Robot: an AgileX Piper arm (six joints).
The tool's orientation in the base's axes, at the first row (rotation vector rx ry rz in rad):
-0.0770, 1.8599, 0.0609
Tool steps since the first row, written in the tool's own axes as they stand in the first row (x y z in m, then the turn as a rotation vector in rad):
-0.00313, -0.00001, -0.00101, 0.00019, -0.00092, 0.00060
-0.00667, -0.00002, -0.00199, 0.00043, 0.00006, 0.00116
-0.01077, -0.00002, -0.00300, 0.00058, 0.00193, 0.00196
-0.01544, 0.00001, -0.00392, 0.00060, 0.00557, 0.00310
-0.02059, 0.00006, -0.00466, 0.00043, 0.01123, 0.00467
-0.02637, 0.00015, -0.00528, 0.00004, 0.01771, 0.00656
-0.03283, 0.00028, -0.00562, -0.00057, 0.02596, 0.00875
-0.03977, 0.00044, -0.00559, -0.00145, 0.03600, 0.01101
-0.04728, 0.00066, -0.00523, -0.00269, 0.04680, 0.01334
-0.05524, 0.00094, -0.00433, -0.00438, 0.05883, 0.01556
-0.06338, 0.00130, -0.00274, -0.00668, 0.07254, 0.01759
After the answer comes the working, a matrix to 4 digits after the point.
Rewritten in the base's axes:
-0.00007, -0.00002, 0.00329, 0.00060, -0.00087, -0.00036
0.00001, -0.00004, 0.00696, 0.00098, 0.00015, -0.00074
0.00021, -0.00003, 0.01118, 0.00154, 0.00207, -0.00111
0.00066, 0.00003, 0.01592, 0.00232, 0.00579, -0.00145
0.00142, 0.00013, 0.02106, 0.00339, 0.01156, -0.00172
0.00247, 0.00029, 0.02678, 0.00476, 0.01818, -0.00187
0.00398, 0.00054, 0.03307, 0.00632, 0.02659, -0.00189
0.00598, 0.00085, 0.03971, 0.00788, 0.03680, -0.00167
0.00844, 0.00126, 0.04680, 0.00955, 0.04778, -0.00113
0.01155, 0.00179, 0.05417, 0.01114, 0.05999, -0.00011
0.01536, 0.00246, 0.06152, 0.01257, 0.07386, 0.00154

The tool's axes in the first row as the columns of a matrix, in the base's axes (rounded; the answer above uses it unrounded):
-0.2854, -0.0845, 0.9547
-0.0218, 0.9964, 0.0816
-0.9582, 0.0024, -0.2862

